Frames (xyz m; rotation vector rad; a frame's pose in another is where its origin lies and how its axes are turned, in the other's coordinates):
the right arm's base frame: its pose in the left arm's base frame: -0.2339 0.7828 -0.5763 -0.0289 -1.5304 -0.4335
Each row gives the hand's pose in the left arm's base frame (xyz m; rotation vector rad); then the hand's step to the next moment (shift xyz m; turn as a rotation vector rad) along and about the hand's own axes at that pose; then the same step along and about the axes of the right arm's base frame.
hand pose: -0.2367 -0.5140 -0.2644 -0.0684 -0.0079 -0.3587
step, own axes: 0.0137 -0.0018 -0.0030 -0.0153 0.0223 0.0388
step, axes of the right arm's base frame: -0.0011 -0.0033 -0.0137 0.0285 0.0340 0.0163
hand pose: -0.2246 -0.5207 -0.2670 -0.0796 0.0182 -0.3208
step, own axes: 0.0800 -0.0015 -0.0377 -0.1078 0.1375 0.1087
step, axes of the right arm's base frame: -0.0306 -0.0151 -0.0816 0.0518 0.1673 0.1080
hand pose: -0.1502 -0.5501 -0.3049 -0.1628 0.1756 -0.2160
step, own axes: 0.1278 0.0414 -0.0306 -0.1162 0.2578 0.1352
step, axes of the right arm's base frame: -0.0592 0.0283 -0.1211 0.0257 0.2871 0.1231
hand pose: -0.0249 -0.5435 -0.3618 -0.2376 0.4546 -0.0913
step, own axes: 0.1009 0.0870 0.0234 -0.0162 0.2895 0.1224
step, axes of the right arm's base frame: -0.0636 0.0884 -0.0803 -0.0388 0.3094 0.0425
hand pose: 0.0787 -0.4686 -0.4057 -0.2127 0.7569 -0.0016
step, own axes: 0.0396 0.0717 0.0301 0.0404 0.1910 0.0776
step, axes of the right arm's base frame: -0.0382 0.0752 -0.0224 -0.0610 0.2009 -0.0088
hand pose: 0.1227 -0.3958 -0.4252 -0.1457 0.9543 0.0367
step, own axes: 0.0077 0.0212 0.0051 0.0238 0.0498 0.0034
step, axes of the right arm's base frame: -0.0111 0.0203 -0.0005 -0.0348 0.0430 0.0015
